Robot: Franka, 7 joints.
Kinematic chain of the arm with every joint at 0, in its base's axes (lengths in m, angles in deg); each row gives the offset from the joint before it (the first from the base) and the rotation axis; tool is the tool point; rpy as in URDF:
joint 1: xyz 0 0 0.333 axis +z
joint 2: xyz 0 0 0 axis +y
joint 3: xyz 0 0 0.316 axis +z
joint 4: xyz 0.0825 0 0 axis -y
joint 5: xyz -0.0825 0 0.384 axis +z
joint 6: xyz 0 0 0 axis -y
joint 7: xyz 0.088 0 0 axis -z
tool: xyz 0 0 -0.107 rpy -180 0 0
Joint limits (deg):
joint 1: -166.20..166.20
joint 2: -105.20..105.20
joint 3: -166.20..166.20
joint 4: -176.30..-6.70
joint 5: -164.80..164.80
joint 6: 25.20..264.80
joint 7: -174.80..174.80
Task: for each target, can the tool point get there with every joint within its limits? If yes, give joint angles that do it. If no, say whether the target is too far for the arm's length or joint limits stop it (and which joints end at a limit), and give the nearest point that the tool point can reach.
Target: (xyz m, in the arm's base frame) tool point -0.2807 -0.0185 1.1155
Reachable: yes | joints 13.72 -30.19 40.92 -26.32 38.67 188.41 34.85
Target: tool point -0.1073 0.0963 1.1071
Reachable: yes | joints -99.11 -38.32 -29.16 -52.14 76.14 93.67 98.10
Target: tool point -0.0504 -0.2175 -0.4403
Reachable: no: joint limits stop it (at a limit: joint 2) | nearest point -0.0522 -0.2254 -0.3582 | short by 0.082 m
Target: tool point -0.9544 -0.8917 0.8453
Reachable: no: too far | nearest point -0.5836 -0.5452 0.6463 | short by 0.545 m
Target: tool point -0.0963 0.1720 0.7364
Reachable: yes | joints 22.93 -75.22 43.17 -122.09 -60.19 50.30 -28.51
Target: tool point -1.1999 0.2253 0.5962
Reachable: no: too far | nearest point -0.8242 0.1548 0.5138 | short by 0.391 m
